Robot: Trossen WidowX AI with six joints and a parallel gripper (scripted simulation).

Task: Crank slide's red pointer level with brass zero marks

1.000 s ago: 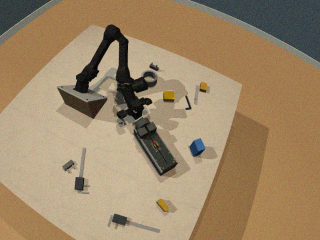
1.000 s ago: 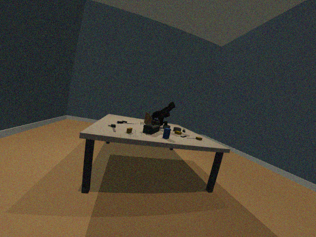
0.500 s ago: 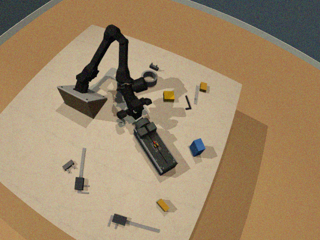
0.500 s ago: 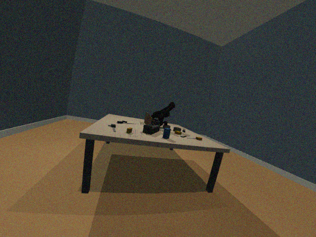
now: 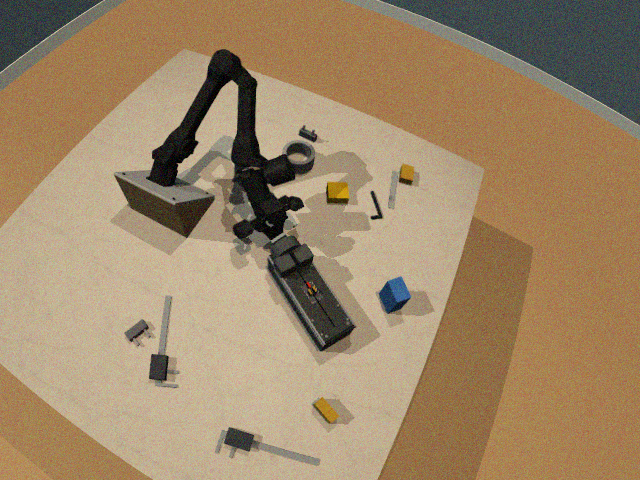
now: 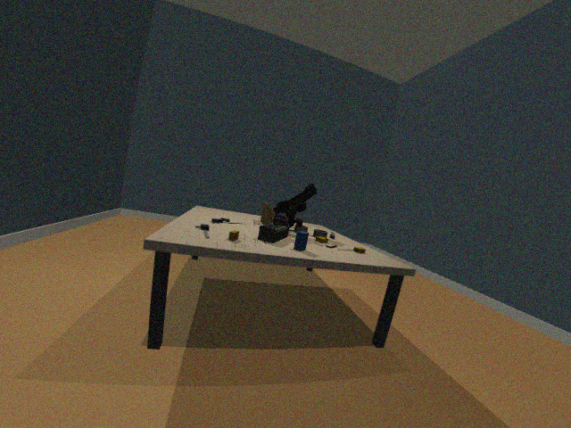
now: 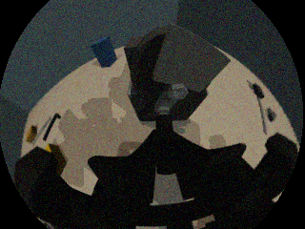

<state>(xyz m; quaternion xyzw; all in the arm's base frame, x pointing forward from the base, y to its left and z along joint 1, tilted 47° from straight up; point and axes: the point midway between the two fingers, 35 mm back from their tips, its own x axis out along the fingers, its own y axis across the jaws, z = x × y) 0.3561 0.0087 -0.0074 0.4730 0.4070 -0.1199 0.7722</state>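
My gripper tip is now 1 cm past the crank handle, 1 cm to the right of it and 3 cm below it. The rest, counted from my gripper tip: yellow block (8 cm ahead, 24 cm to the left, 2 cm below); red pointer (12 cm ahead, 10 cm to the right, 5 cm above); black hex key (20 cm ahead, 24 cm to the left, 3 cm below).
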